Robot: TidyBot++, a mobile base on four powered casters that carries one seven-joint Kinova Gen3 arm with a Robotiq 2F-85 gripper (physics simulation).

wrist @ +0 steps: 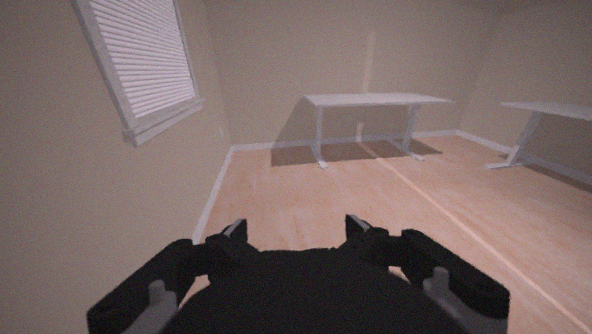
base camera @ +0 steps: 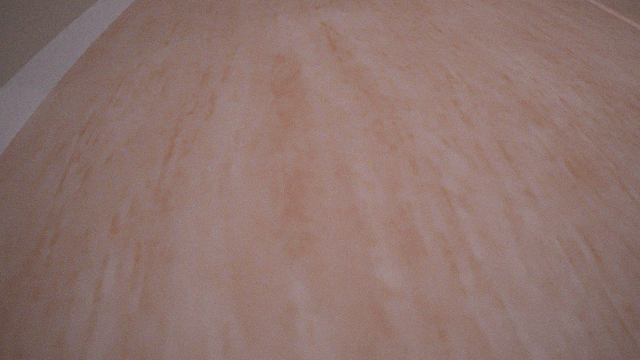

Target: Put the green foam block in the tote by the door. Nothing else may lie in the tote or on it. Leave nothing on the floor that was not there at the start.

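Frame: origin at the arm's base, x ahead, y left, z up, level; metres.
Seen in the pictures: gripper, fingertip midpoint: [wrist: 296, 227].
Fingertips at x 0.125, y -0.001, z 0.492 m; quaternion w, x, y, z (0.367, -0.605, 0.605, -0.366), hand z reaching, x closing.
Note:
A point is followed by its place in that frame.
My gripper [wrist: 296, 227] @(y -0.001, x 0.125, z 0.493 m) is open, with its two black fingers wide apart and wood-coloured floor showing between the tips in the wrist view. It points out over the floor towards the far wall. The green foam block, the tote and the door do not show in the base camera view or the wrist view.
A white table [wrist: 377, 99] @(y -0.945, x 1.999, z 0.323 m) stands at the far wall, and a second white table [wrist: 555, 108] @(y -2.434, x 1.486, z 0.323 m) stands at the right. A wall with a blinds-covered window [wrist: 145, 55] @(y 0.684, x 1.004, z 0.708 m) runs along the left. A white baseboard [base camera: 55, 67] @(y 0.658, x 0.852, z -0.363 m) [wrist: 212, 200] @(y 0.703, x 1.241, z -0.359 m) edges the floor [base camera: 320, 200] @(y 0.008, x 0.436, z -0.397 m) [wrist: 280, 200] @(y 0.116, x 1.255, z -0.396 m) on the left.

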